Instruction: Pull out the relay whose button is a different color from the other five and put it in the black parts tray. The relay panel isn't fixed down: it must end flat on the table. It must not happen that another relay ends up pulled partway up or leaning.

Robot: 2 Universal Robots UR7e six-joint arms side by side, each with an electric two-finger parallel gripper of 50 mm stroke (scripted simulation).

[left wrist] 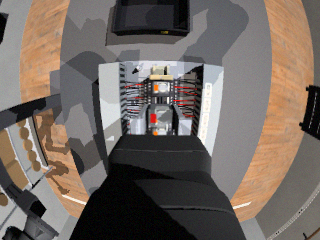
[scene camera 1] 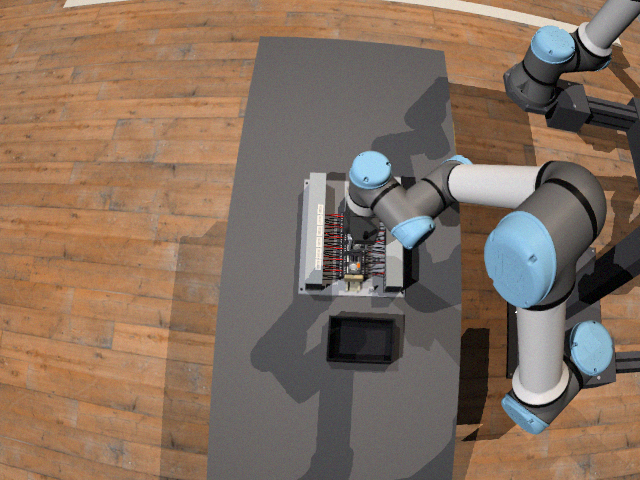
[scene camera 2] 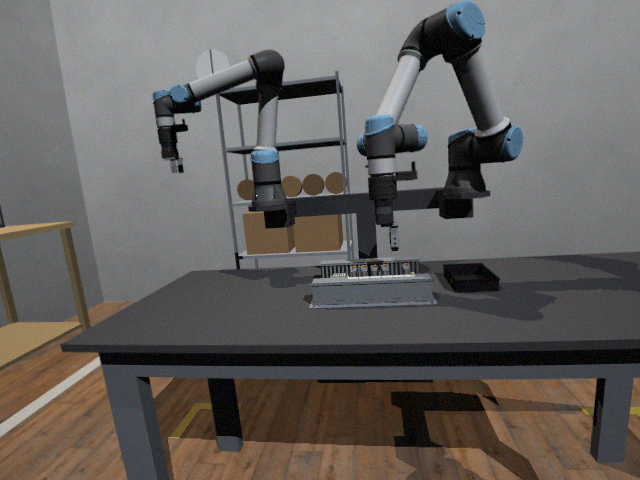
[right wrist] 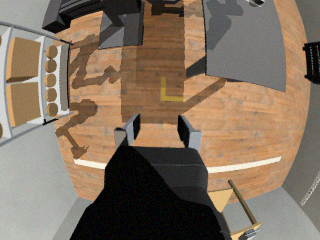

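There is a relay panel [scene camera 1: 319, 247], [left wrist: 208, 79], [scene camera 2: 335, 289] in the scene, and I also see a black parts tray [scene camera 1: 367, 340], [scene camera 2: 471, 277]. In the right wrist view the tray is out of frame. My left gripper [scene camera 2: 394, 245], [left wrist: 160, 112] is visible, and so is my right gripper [right wrist: 159, 122].
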